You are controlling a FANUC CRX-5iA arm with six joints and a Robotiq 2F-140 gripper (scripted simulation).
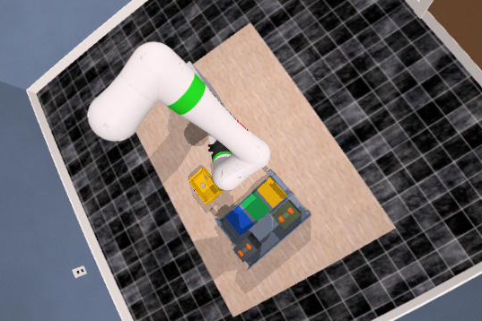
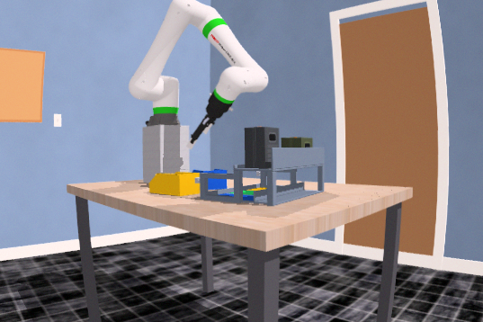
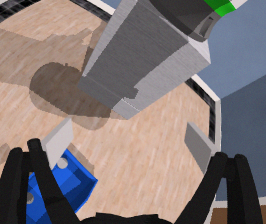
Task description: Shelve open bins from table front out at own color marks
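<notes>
The blue bin lies 170 mm below my hand, 110 mm ahead of it and 20 mm to the right of it. Round my hand: yellow bin 230 mm to the right, 190 mm ahead, 170 mm below; then dark box 550 mm ahead, 140 mm to the right, 50 mm below.
</notes>
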